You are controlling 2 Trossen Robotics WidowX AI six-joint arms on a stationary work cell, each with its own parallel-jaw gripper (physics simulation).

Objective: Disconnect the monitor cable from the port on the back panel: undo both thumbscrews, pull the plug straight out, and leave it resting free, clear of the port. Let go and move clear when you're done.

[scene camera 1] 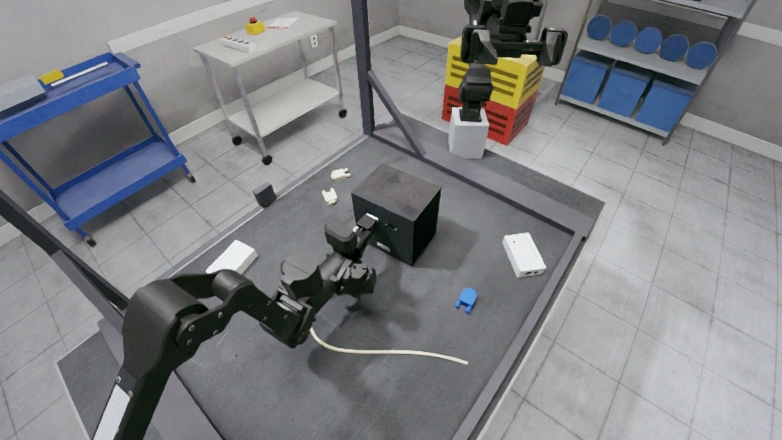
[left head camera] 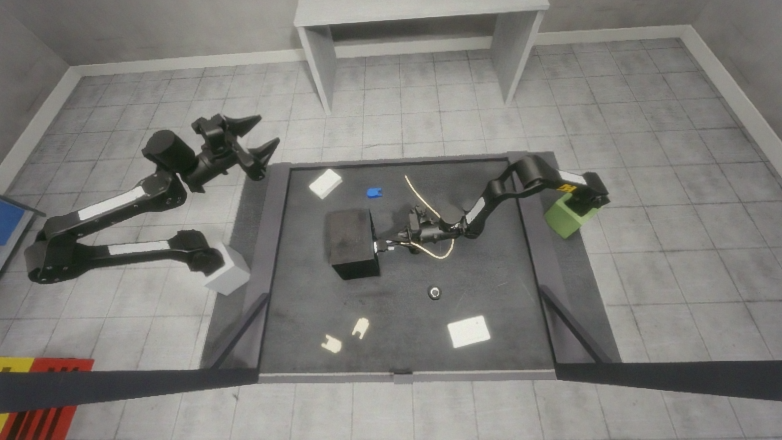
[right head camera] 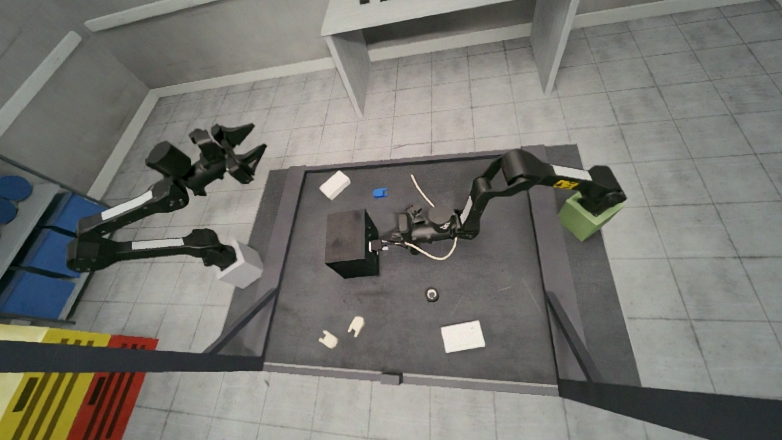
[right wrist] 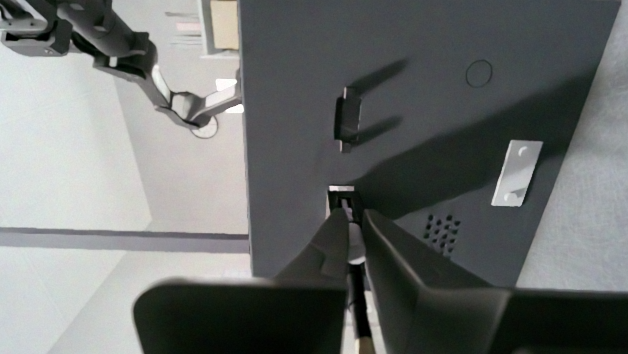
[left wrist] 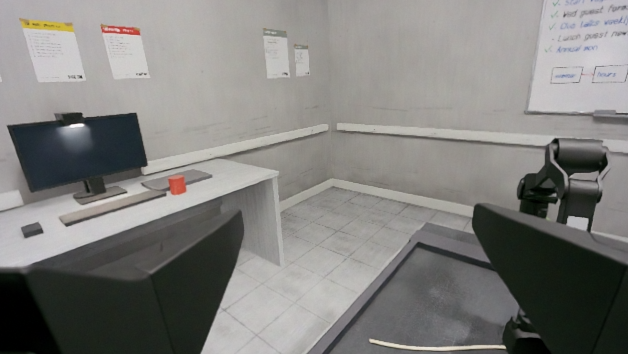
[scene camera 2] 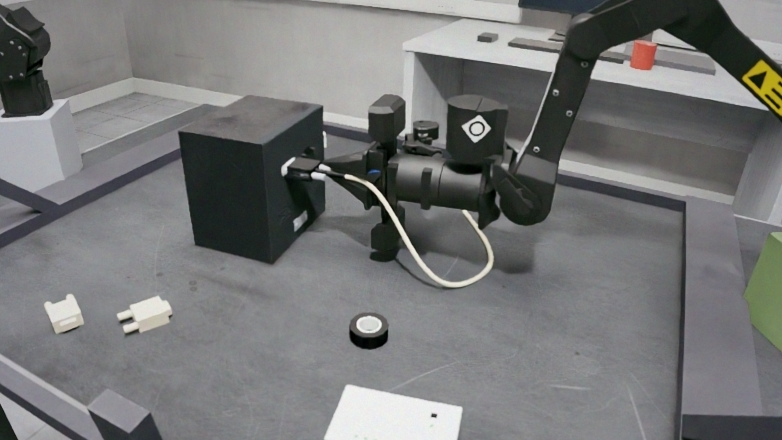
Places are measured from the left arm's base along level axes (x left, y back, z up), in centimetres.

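Pixels of known places: left gripper, fingertip midpoint: (scene camera 1: 524, 62) (left head camera: 270, 127) (right head camera: 259, 134) (left wrist: 356, 217); right gripper, fingertip midpoint: (scene camera 1: 369, 233) (left head camera: 387, 239) (right head camera: 382, 239) (right wrist: 353, 219) (scene camera 2: 323, 166); left arm's base, link origin: (scene camera 1: 470, 116) (left head camera: 212, 262) (right head camera: 227, 258) (scene camera 2: 28, 110); right arm's base, link origin: (left head camera: 579, 204) (right head camera: 595, 202).
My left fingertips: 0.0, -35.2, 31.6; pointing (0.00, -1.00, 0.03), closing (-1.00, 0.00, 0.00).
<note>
For each thing: its top centre in the pictures, then the offset to it from my left fingertips, as dx, dy, dz. "pt": a spot on its surface instead.
- black box, top centre: (scene camera 2: 256, 117) (scene camera 1: 395, 190) (left head camera: 352, 235) (right head camera: 346, 235) -21.5, -2.2, -27.7
- monitor plug, top centre: (right wrist: 329, 257) (scene camera 2: 316, 165) (scene camera 1: 362, 226) (left head camera: 387, 244) (right head camera: 381, 244) -28.5, -9.2, -31.8
- white thumbscrew, top centre: (right wrist: 338, 217) -26.9, -8.8, -32.2
- blue connector, top centre: (scene camera 1: 467, 298) (left head camera: 374, 191) (right head camera: 379, 192) -5.5, -20.0, -42.4
- tape roll, top centre: (scene camera 2: 368, 324) (right head camera: 431, 294) (left head camera: 435, 292) -46.7, -12.8, -42.4
- handle, surface spot: (right wrist: 347, 119) pt -22.2, -8.3, -32.7
The black box (left head camera: 349, 235) (right head camera: 345, 235) (scene camera 1: 401, 191) (scene camera 2: 226, 186) (right wrist: 300, 75) stands on the mat. The monitor plug (scene camera 2: 303, 166) (scene camera 1: 367, 221), a black block, sits at the port on its back panel. Its off-white cable (scene camera 2: 415, 257) (left head camera: 440, 257) (scene camera 1: 382, 351) loops below the right arm. My right gripper (right wrist: 353, 219) (scene camera 2: 330, 164) is shut on a white thumbscrew (right wrist: 356, 245) at the plug's rear. The other thumbscrew (scene camera 2: 318, 176) shows in scene camera 2, beside the held one, and is hidden in the right wrist view. My left gripper (left head camera: 269, 129) (right head camera: 259, 136) (left wrist: 356, 217) is open, high and away from the box.
A blue connector (left head camera: 374, 192) and a white box (left head camera: 325, 183) lie behind the black box. Two cream connectors (left head camera: 360, 327) (left head camera: 331, 343), a tape roll (left head camera: 434, 292) and another white box (left head camera: 468, 331) lie toward the front. A handle (right wrist: 347, 119) protrudes from the panel near the plug.
</note>
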